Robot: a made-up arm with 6 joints.
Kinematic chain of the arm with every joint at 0, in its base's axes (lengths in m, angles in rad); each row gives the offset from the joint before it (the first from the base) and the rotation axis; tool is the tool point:
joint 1: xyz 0 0 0.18 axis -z
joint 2: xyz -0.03 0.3 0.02 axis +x
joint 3: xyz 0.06 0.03 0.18 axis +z
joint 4: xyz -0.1 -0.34 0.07 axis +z
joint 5: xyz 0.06 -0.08 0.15 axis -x
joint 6: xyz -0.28 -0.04 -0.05 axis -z
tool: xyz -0.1 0.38 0
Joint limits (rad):
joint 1: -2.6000..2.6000
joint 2: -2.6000..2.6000
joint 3: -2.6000..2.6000
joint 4: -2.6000..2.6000
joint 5: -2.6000..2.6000
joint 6: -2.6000..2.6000
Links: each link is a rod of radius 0.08 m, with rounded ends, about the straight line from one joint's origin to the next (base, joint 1, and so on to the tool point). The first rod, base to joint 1, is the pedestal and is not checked.
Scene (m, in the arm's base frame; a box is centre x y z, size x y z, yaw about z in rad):
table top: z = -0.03
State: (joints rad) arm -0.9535 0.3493 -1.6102 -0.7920 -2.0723 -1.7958
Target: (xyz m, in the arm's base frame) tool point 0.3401 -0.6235 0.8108
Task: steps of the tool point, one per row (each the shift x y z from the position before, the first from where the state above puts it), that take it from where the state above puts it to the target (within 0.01 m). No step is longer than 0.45 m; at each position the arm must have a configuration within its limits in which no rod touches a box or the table.
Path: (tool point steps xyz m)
1: -0.1808 -0.2400 0.1429
2: -0.0174 -0.3460 0.1258
3: 0.1924 -0.3400 0.0744
4: 0.3659 -0.2111 -0.0065
5: 0.4302 -0.0042 -0.1033

